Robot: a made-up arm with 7 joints.
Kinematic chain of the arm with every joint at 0, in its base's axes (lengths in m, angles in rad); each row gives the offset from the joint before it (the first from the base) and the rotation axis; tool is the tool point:
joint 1: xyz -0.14 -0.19 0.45 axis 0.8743 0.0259 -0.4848
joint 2: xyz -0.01 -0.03 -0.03 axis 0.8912 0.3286 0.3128
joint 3: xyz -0.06 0 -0.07 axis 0.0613 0.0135 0.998
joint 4: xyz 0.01 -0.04 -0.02 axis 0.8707 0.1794 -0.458
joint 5: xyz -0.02 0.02 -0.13 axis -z
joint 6: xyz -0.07 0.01 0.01 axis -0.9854 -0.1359 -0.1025
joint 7: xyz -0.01 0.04 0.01 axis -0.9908 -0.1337 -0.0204
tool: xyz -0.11 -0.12 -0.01
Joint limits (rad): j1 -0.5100..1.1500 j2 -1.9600..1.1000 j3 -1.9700..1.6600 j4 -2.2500..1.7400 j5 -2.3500..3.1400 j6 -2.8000..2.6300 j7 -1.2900..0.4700
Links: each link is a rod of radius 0.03 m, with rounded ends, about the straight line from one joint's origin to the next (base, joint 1, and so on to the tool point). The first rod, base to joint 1, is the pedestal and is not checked.
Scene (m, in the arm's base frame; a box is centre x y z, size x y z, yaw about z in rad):
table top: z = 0
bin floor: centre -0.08 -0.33 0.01 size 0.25 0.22 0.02 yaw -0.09
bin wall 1: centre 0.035 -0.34 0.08 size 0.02 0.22 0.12 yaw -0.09
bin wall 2: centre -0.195 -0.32 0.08 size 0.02 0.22 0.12 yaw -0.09
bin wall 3: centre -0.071 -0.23 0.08 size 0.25 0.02 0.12 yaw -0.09
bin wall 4: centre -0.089 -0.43 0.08 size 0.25 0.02 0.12 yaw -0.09
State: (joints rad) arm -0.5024 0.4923 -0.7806 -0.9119 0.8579 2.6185 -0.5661
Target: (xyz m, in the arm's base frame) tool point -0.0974 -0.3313 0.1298
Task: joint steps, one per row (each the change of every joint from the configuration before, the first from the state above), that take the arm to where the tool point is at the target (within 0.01 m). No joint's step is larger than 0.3 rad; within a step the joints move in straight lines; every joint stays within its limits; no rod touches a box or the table.
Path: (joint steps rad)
1: 0.1446 -0.2093 0.2485 -0.2085 -0.1075 0.0038 -0.2215
2: 0.1447 -0.2092 0.2485 -0.2084 -0.1075 0.0039 -0.2215
3: 0.1446 -0.2093 0.2485 -0.2085 -0.1075 0.0038 -0.2215
4: 0.0961 0.2468 0.1966 -0.1782 -0.1171 -0.0606 0.1143
5: 0.0960 0.2468 0.1966 -0.1782 -0.1171 -0.0606 0.1143
6: 0.0960 0.2467 0.1966 -0.1781 -0.1170 -0.0606 0.1142
7: 0.0961 0.2468 0.1966 -0.1782 -0.1171 -0.0607 0.1143
8: -0.1397 -0.0413 -0.0299 0.0358 0.2286 0.0607 0.1058
9: -0.1398 -0.0413 -0.0298 0.0358 0.2287 0.0606 0.1057
10: -0.1397 -0.0412 -0.0299 0.0358 0.2286 0.0606 0.1058
11: -0.1397 -0.0413 -0.0299 0.0358 0.2287 0.0606 0.1057

